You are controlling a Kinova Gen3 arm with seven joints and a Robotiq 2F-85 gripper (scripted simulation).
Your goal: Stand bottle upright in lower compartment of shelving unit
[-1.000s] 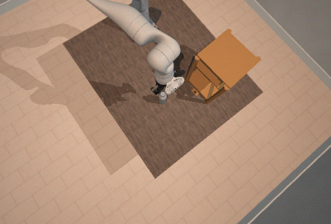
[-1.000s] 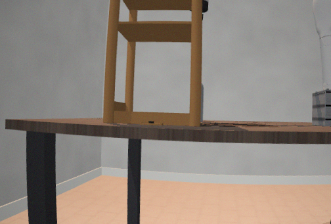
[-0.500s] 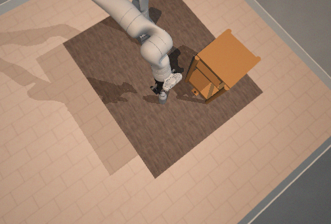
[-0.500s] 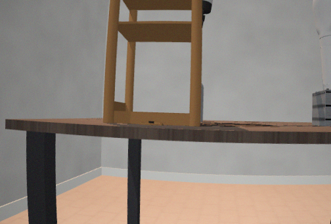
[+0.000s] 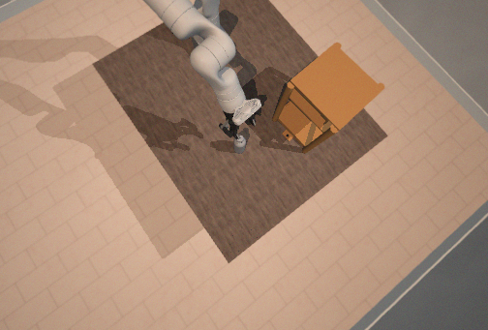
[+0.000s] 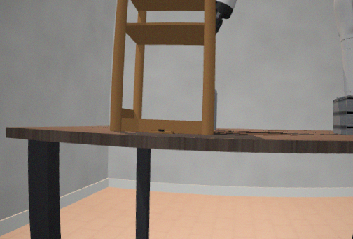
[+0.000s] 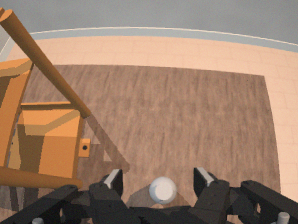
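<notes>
Right now the grey bottle is 190 mm below my hand, 10 mm to the right of it and 10 mm behind it. The rest, counted from my hand: orange shelving unit 310 mm to the left, 130 mm below, 120 mm ahead.
</notes>
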